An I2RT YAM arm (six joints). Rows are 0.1 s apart.
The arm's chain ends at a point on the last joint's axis. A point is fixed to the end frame.
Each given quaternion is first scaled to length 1.
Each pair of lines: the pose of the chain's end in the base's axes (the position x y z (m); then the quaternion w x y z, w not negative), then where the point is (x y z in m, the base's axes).
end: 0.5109 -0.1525 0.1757 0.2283 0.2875 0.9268 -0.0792
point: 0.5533 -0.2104 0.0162
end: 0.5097 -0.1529 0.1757 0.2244 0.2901 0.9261 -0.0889
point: 0.5496 -0.2136 0.0166
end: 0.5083 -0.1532 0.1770 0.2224 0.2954 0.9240 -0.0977
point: 0.5461 -0.2166 0.0184
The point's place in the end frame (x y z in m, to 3 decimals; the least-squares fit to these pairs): 0.015 -0.021 0.173
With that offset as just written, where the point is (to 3 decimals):
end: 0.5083 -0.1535 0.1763 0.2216 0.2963 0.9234 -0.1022
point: 0.545 -0.218 0.018
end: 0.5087 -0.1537 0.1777 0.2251 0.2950 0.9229 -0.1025
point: 0.547 -0.219 0.020
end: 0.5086 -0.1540 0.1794 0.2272 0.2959 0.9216 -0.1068
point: 0.547 -0.221 0.022
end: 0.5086 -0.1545 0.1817 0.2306 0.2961 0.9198 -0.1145
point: 0.547 -0.224 0.026
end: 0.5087 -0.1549 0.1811 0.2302 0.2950 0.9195 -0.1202
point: 0.546 -0.226 0.026
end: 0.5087 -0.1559 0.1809 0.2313 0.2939 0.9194 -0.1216
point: 0.547 -0.228 0.026
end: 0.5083 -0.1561 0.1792 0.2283 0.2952 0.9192 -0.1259
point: 0.545 -0.229 0.024
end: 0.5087 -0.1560 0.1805 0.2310 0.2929 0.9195 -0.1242
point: 0.546 -0.228 0.026
